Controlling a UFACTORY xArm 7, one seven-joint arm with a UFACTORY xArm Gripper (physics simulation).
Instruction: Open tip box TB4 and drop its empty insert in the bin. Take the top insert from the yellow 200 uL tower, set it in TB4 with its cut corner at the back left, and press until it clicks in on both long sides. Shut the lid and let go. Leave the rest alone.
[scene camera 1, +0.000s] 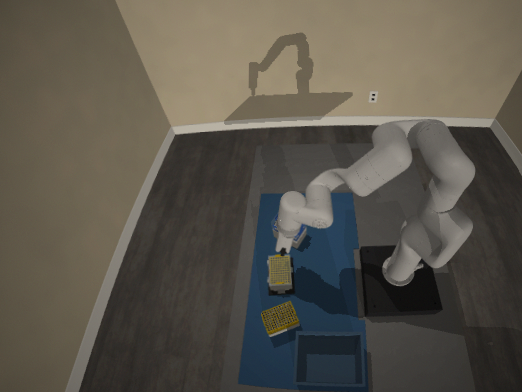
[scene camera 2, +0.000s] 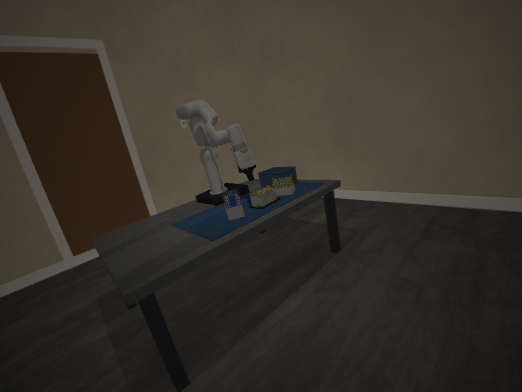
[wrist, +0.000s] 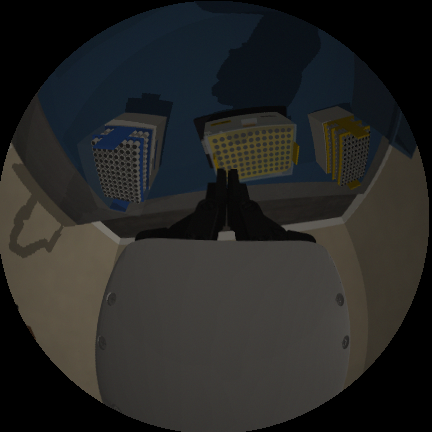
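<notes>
Tip box TB4 (scene camera 1: 280, 272) (scene camera 2: 262, 200) (wrist: 254, 150) is the pale middle box. Its clear lid looks shut over a yellow insert with a grid of holes. A yellow tab sticks out at one side in the wrist view. The yellow 200 uL tower (scene camera 1: 280, 319) (scene camera 2: 283, 188) (wrist: 354, 152) of stacked inserts stands on a white base beside it. My gripper (scene camera 1: 283, 251) (scene camera 2: 251, 178) (wrist: 225, 182) is shut and empty, above the TB4 end nearer the blue stack. Whether the fingertips touch the box cannot be told. The bin (scene camera 1: 363, 357) (scene camera 2: 278, 171) is blue and open-topped.
A stack of blue inserts (scene camera 1: 275, 226) (scene camera 2: 232, 200) (wrist: 120, 165) on a white base stands on TB4's other side, partly under the arm in the first scene view. A black holder (scene camera 1: 292, 281) (scene camera 2: 257, 206) (wrist: 201, 125) sits under TB4. All stand on a blue mat (scene camera 1: 327, 280) (scene camera 2: 207, 227).
</notes>
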